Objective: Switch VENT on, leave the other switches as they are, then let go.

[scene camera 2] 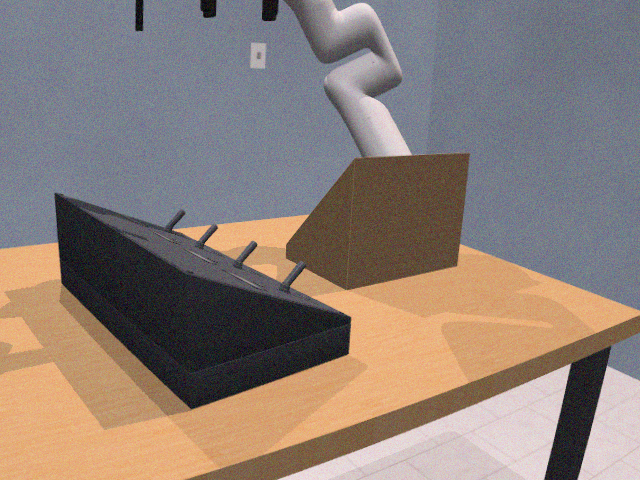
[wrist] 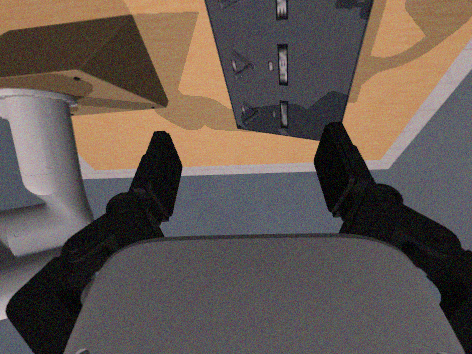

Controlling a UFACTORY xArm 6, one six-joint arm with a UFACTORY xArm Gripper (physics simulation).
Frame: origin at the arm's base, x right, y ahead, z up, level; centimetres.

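Seen in the pictures: gripper, fingertip midpoint: (scene camera 2: 239,19) (wrist: 246,145); arm's base at its link origin: (scene camera 2: 401,183) (wrist: 38,97).
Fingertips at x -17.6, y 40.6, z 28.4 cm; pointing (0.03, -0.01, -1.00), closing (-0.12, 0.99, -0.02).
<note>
Pixels of each thing's middle, then the offset from my fingertips to it. "spot": a spot on its surface instead. Level surfaces: height alone.
- dark sloped switch panel at the middle of its body: (scene camera 2: 178,281) (wrist: 281,20) dx +4.9, dy +7.8, dz -39.8 cm
- VENT nameplate at a spot on its surface: (wrist: 283,64) spot: dx +10.4, dy +8.9, dz -34.0 cm
- mark at a spot on its surface: (wrist: 270,65) spot: dx +11.2, dy +6.5, dz -35.1 cm
- VENT lever at the middle of its body: (scene camera 2: 207,235) (wrist: 242,72) dx +12.9, dy +0.9, dz -34.9 cm
- wooden table at its surface level: dz -46.0 cm
The dark sloped switch panel (scene camera 2: 134,268) (wrist: 320,60) stands on the table. In the wrist view the VENT nameplate (wrist: 283,64) is blurred, with a small ON mark (wrist: 270,65) between it and the VENT lever (wrist: 239,65). In scene camera 2 the labels are unreadable; the VENT lever (scene camera 2: 207,235) appears second from the far end. All four levers there lean the same way, up to the right. The LAMP lever (wrist: 247,112) is at the panel's end nearest the fingers in the wrist view. My gripper (scene camera 2: 238,13) (wrist: 246,145) is open and empty, high above the panel, touching no lever.
A brown wedge-shaped block (scene camera 2: 403,222) (wrist: 110,55) stands beside the lever side of the panel, at the arm's base. The white arm (scene camera 2: 361,77) (wrist: 45,145) rises behind it. The wooden table (scene camera 2: 413,356) (wrist: 195,150) ends before the blue-grey wall (scene camera 2: 155,129).
</note>
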